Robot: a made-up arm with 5 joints. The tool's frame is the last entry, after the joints.
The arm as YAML. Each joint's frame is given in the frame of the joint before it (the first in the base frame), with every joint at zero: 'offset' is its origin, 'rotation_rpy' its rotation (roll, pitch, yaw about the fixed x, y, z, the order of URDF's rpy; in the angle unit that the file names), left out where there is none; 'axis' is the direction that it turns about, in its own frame. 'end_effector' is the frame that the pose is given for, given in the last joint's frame.
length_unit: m
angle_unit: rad
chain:
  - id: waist
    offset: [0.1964, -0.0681, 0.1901]
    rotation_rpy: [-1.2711, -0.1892, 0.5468]
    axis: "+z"
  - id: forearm
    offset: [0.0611, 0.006, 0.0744]
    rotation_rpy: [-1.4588, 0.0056, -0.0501]
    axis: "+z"
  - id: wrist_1
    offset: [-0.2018, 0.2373, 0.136]
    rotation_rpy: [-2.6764, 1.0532, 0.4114]
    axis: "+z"
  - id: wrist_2
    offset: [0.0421, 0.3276, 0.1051]
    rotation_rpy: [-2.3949, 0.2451, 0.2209]
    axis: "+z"
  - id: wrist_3
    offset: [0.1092, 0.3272, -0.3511]
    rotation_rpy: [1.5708, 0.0, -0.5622]
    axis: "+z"
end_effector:
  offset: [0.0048, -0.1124, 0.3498]
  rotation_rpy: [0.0, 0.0, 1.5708]
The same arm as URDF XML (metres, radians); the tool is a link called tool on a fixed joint. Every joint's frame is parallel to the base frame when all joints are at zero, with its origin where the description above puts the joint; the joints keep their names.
<robot name="arm">
  <joint name="tool_fixed" type="fixed">
    <parent link="link5"/>
    <child link="tool"/>
    <origin xyz="-0.3498 -0.1124 0.0048" rpy="-1.5708 0 1.5708"/>
  </joint>
  <joint name="wrist_3" type="continuous">
    <parent link="link4"/>
    <child link="link5"/>
    <origin xyz="0.335 -0.3511 -0.082" rpy="0 0 0"/>
    <axis xyz="-1 0 0"/>
  </joint>
  <joint name="wrist_2" type="continuous">
    <parent link="link3"/>
    <child link="link4"/>
    <origin xyz="-0.2223 0.1159 0.2393" rpy="0 0 0"/>
    <axis xyz="0 1 0"/>
  </joint>
  <joint name="wrist_1" type="continuous">
    <parent link="link2"/>
    <child link="link3"/>
    <origin xyz="-0.0439 -0.2129 -0.2613" rpy="0 0 0"/>
    <axis xyz="-0.686879 -0.711978 0.145895"/>
  </joint>
  <joint name="forearm" type="continuous">
    <parent link="link1"/>
    <child link="link2"/>
    <origin xyz="0.0108 0.0918 0.0274" rpy="0 0 0"/>
    <axis xyz="-0.0186 0.456711 -0.889421"/>
  </joint>
  <joint name="waist" type="continuous">
    <parent link="base_link"/>
    <child link="link1"/>
    <origin xyz="0.1964 -0.0681 0.1901" rpy="0 0 0"/>
    <axis xyz="-0.544217 0.787225 0.290009"/>
  </joint>
  <link name="base_link"/>
  <link name="link1"/>
  <link name="link2"/>
  <link name="link3"/>
  <link name="link4"/>
  <link name="link5"/>
  <link name="tool"/>
</robot>

